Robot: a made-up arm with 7 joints.
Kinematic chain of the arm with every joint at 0, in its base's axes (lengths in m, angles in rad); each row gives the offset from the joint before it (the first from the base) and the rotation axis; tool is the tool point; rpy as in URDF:
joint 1: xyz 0 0 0.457 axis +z
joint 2: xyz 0 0 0 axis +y
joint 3: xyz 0 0 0.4 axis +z
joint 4: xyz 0.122 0 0 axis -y
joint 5: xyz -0.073 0 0.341 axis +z
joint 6: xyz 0 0 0 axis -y
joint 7: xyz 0.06 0 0 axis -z
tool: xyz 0 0 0 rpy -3.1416 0 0
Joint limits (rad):
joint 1: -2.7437..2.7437
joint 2: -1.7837..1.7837
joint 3: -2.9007..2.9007
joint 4: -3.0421..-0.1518
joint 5: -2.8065..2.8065
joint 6: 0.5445..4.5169
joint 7: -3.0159..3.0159
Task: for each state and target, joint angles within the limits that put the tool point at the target. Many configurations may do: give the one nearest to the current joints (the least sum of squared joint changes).
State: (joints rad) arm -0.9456 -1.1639 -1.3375 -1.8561 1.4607 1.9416 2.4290
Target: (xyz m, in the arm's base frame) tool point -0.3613 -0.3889 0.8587
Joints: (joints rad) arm -0.3937 -0.8345 -1.1988 -1.7421 1.4474 1.8966 2.4290
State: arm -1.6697 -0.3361 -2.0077 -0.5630 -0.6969 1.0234 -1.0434
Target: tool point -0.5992 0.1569 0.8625
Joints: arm -1.0675 -0.5275 -1.8771 -1.2517 -0.6509 0.9463 -1.0434
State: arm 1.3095 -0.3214 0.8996 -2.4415 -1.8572 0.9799 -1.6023
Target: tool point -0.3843 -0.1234 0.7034
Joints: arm 1.9550 -0.7350 1.2098 -2.4161 -1.8547 0.9613 -1.6023
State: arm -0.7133 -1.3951 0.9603 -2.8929 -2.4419 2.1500 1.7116
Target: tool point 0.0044 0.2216 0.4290
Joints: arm -0.1603 -1.4014 1.5892 -2.9971 -2.3742 2.3340 1.7116
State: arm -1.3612 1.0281 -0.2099 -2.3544 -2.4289 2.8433 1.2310
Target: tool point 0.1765 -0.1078 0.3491
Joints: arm -1.0166 0.8094 0.2538 -2.9375 -2.4178 2.9216 1.2310
